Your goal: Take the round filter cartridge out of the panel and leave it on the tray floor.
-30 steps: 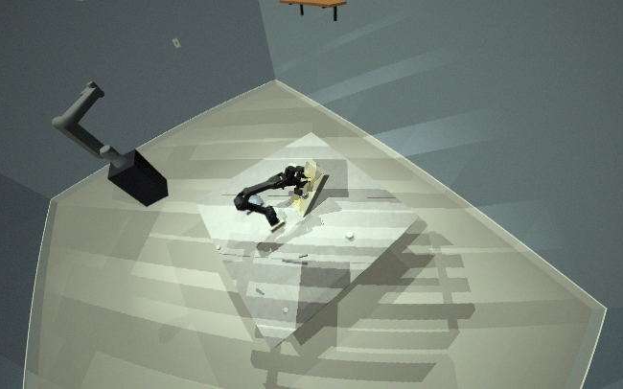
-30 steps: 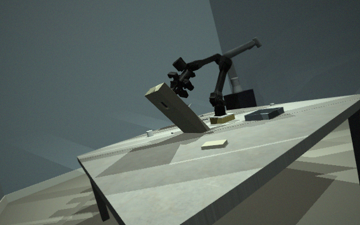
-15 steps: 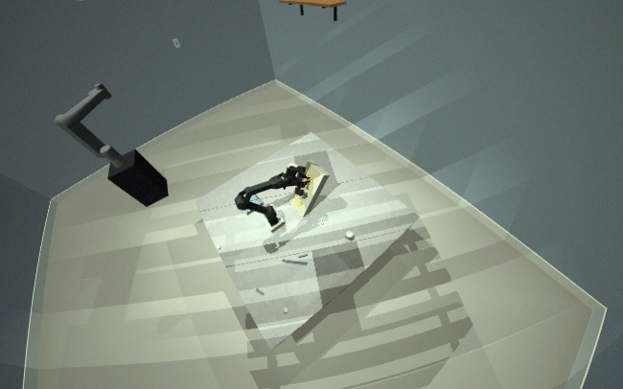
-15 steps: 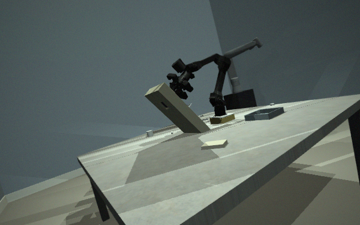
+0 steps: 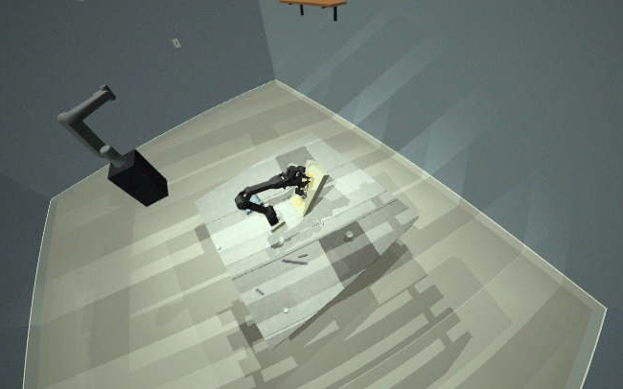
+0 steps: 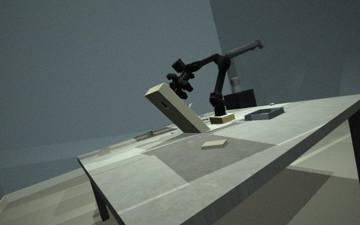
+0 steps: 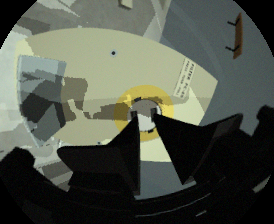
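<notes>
Now: the round filter cartridge 20 mm ahead of my gripper tip and 10 mm below it. From my gripper tip the other things lie so: beige block 30 mm ahead, 380 mm to the left, 230 mm below; small white cylinder 60 mm ahead, 410 mm to the right, 220 mm below; service panel 30 mm behind, 90 mm below.
</notes>
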